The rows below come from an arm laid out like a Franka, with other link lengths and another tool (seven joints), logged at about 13 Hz.
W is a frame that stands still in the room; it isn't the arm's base.
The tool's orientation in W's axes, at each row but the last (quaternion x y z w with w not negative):
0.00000 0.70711 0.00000 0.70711
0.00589 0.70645 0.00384 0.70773
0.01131 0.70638 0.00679 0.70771
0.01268 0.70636 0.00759 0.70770
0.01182 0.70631 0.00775 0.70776
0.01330 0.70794 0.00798 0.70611
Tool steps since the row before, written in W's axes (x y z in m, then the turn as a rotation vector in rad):
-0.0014 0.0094 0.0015 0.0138 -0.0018 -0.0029
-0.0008 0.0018 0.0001 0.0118 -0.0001 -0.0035
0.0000 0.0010 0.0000 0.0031 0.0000 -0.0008
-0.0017 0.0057 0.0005 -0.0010 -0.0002 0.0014
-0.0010 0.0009 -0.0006 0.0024 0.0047 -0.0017
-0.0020 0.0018 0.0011 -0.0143 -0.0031 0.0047
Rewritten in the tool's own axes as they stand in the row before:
-0.0015 0.0094 -0.0014 0.0029 -0.0018 0.0138
-0.0001 0.0018 -0.0008 0.0035 -0.0001 0.0118
0.0000 0.0010 0.0000 0.0008 0.0000 0.0031
-0.0003 0.0057 -0.0017 -0.0014 -0.0002 -0.0010
0.0006 0.0009 -0.0010 0.0018 0.0047 0.0024
-0.0010 0.0018 -0.0020 -0.0048 -0.0031 -0.0143

